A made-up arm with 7 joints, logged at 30 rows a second.
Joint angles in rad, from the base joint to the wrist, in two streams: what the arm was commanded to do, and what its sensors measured. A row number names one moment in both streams.
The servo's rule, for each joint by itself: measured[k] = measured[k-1] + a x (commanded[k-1-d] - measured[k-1]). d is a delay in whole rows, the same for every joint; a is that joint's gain. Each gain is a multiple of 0.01, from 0.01 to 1. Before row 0 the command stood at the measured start. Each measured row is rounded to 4 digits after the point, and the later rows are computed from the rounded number. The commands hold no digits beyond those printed.
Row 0, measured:
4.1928 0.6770 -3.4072 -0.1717 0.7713 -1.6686 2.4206
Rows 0 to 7, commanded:
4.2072 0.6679 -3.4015 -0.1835 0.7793 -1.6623 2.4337
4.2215 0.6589 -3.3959 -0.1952 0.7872 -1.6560 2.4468
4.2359 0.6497 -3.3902 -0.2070 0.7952 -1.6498 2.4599
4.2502 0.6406 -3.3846 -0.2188 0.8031 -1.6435 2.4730
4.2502 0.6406 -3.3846 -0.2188 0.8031 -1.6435 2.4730
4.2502 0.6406 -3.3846 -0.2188 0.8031 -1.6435 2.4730
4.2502 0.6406 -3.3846 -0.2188 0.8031 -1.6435 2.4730
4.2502 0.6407 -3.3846 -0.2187 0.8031 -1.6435 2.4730
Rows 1 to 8, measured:
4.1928 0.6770 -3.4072 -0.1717 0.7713 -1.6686 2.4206
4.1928 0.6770 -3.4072 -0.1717 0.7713 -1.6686 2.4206
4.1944 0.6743 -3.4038 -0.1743 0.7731 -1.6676 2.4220
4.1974 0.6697 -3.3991 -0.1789 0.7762 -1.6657 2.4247
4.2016 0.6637 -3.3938 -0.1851 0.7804 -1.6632 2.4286
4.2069 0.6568 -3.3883 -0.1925 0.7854 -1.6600 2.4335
4.2117 0.6519 -3.3861 -0.1983 0.7893 -1.6574 2.4378
4.2159 0.6485 -3.3852 -0.2028 0.7923 -1.6552 2.4417
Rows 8 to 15, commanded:
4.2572 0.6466 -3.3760 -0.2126 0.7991 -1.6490 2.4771
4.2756 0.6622 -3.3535 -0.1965 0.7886 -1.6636 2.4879
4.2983 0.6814 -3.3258 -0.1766 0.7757 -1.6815 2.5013
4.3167 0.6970 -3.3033 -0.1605 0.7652 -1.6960 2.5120
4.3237 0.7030 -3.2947 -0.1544 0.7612 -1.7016 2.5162
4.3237 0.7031 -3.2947 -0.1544 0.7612 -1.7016 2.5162
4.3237 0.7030 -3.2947 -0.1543 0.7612 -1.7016 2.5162
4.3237 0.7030 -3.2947 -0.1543 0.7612 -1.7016 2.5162
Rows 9 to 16, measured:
4.2197 0.6461 -3.3848 -0.2063 0.7947 -1.6533 2.4451
4.2231 0.6445 -3.3847 -0.2090 0.7965 -1.6517 2.4482
4.2269 0.6451 -3.3795 -0.2098 0.7971 -1.6513 2.4514
4.2323 0.6502 -3.3639 -0.2069 0.7952 -1.6533 2.4554
4.2396 0.6596 -3.3410 -0.2002 0.7909 -1.6578 2.4604
4.2481 0.6708 -3.3184 -0.1915 0.7852 -1.6639 2.4661
4.2564 0.6805 -3.3042 -0.1833 0.7799 -1.6699 2.4716
4.2638 0.6873 -3.2985 -0.1769 0.7758 -1.6750 2.4765

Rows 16 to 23, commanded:
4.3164 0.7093 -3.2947 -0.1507 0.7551 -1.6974 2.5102
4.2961 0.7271 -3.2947 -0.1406 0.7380 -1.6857 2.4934
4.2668 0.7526 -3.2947 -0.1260 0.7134 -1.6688 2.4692
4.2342 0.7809 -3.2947 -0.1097 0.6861 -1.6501 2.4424
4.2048 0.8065 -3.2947 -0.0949 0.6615 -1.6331 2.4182
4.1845 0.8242 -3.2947 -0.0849 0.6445 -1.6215 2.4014
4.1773 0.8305 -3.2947 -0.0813 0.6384 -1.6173 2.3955
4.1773 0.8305 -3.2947 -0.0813 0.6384 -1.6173 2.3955
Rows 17 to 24, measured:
4.2704 0.6920 -3.2962 -0.1719 0.7726 -1.6793 2.4809
4.2763 0.6953 -3.2953 -0.1680 0.7701 -1.6829 2.4848
4.2807 0.6995 -3.2949 -0.1642 0.7668 -1.6852 2.4876
4.2824 0.7078 -3.2948 -0.1590 0.7605 -1.6853 2.4882
4.2807 0.7212 -3.2947 -0.1517 0.7501 -1.6827 2.4861
4.2756 0.7391 -3.2947 -0.1425 0.7360 -1.6775 2.4813
4.2678 0.7593 -3.2947 -0.1320 0.7196 -1.6704 2.4744
4.2586 0.7788 -3.2947 -0.1216 0.7031 -1.6626 2.4664

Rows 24 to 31, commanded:
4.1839 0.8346 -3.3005 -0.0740 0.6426 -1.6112 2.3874
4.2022 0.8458 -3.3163 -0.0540 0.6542 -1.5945 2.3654
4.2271 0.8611 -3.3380 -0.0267 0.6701 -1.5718 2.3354
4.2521 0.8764 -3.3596 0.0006 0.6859 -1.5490 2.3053
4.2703 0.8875 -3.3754 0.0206 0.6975 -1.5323 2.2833
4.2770 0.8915 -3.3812 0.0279 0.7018 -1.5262 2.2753
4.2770 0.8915 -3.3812 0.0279 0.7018 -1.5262 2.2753
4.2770 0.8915 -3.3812 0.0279 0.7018 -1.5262 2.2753
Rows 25 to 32, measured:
4.2497 0.7943 -3.2947 -0.1127 0.6889 -1.6554 2.4586
4.2417 0.8052 -3.2947 -0.1058 0.6778 -1.6493 2.4517
4.2353 0.8140 -3.2982 -0.0988 0.6701 -1.6432 2.4446
4.2317 0.8235 -3.3091 -0.0889 0.6666 -1.6354 2.4359
4.2312 0.8348 -3.3264 -0.0752 0.6674 -1.6252 2.4248
4.2335 0.8473 -3.3463 -0.0585 0.6715 -1.6130 2.4117
4.2375 0.8594 -3.3638 -0.0411 0.6772 -1.6001 2.3976
4.2418 0.8690 -3.3742 -0.0259 0.6826 -1.5883 2.3841

